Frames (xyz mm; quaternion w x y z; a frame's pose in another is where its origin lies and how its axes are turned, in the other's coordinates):
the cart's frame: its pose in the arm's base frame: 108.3 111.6 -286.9 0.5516 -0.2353 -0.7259 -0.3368
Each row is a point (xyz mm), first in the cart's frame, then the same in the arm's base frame.
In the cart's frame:
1: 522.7 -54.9 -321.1
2: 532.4 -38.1 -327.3
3: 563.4 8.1 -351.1
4: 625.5 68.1 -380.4
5: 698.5 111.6 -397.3
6: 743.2 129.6 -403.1
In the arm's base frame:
1: 128.7 -180.8 254.8
2: 141.9 -174.6 269.0
3: 181.4 -162.7 313.2
4: 225.6 -146.8 391.4
5: 247.0 -132.8 474.2
6: 251.0 -126.6 522.1

